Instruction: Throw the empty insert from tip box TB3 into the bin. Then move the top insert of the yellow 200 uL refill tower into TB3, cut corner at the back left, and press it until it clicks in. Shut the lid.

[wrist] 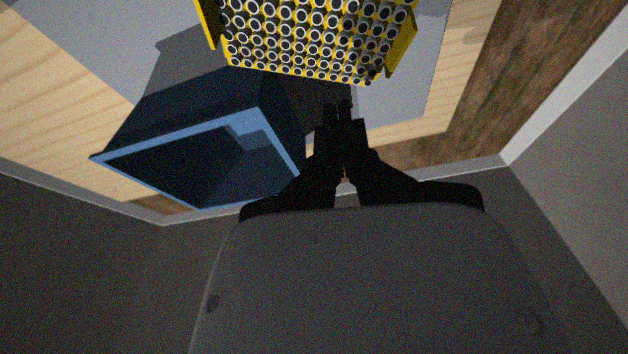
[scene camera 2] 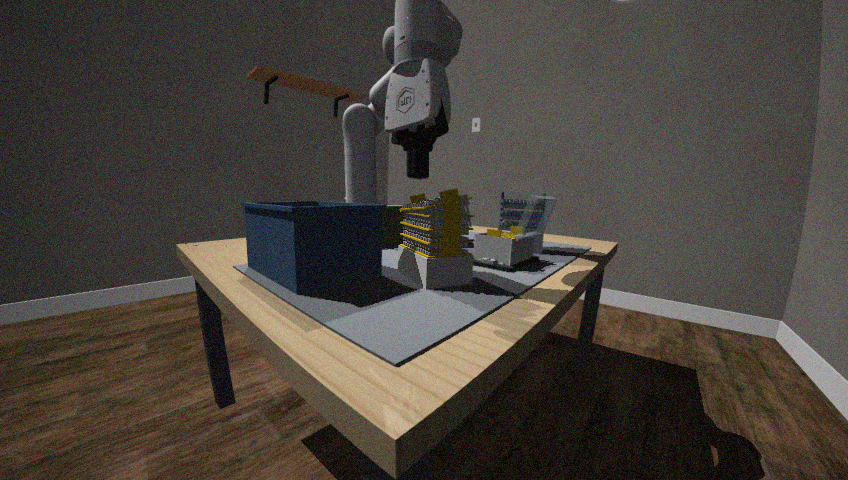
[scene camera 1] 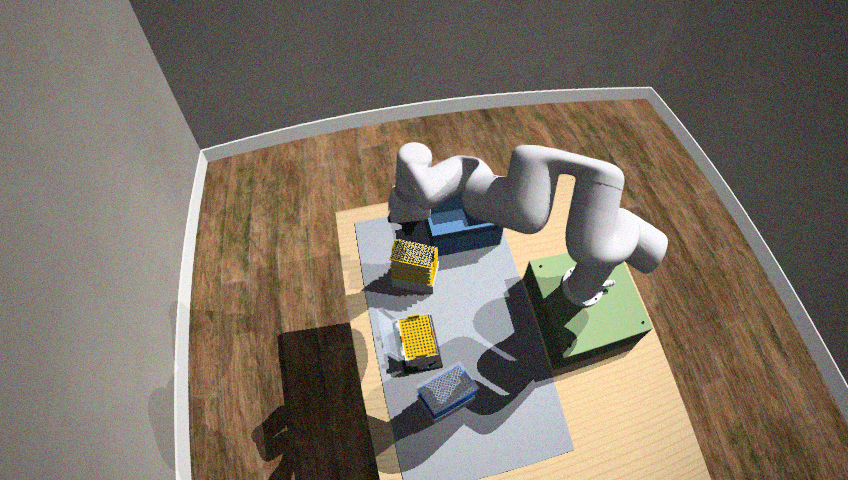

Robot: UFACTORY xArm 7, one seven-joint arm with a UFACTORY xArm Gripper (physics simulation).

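My gripper (scene camera 2: 417, 176) (wrist: 339, 119) is shut and empty. Its fingertips are above the yellow refill tower (scene camera 1: 414, 273) (scene camera 2: 437, 228) in scene camera 2 and beyond its near edge in the wrist view. The tower's top insert (scene camera 1: 414, 252) (wrist: 311, 35) is full of tips. Tip box TB3 (scene camera 2: 495, 249) stands beyond the tower, with a yellow insert (scene camera 1: 418, 337) (scene camera 2: 502, 233) in it; the insert's holes show no tips. TB3's clear lid (scene camera 1: 389, 334) (scene camera 2: 540, 215) stands open. The blue bin (scene camera 1: 467, 239) (scene camera 2: 312, 246) (wrist: 200, 95) stands beside the tower.
A blue refill tower (scene camera 1: 447, 391) (scene camera 2: 516, 209) stands past TB3. The grey mat (scene camera 1: 511, 428) (scene camera 2: 398, 333) lies under these things. The arm's green base block (scene camera 1: 606, 324) stands beside the mat. The arm passes above the bin in scene camera 1.
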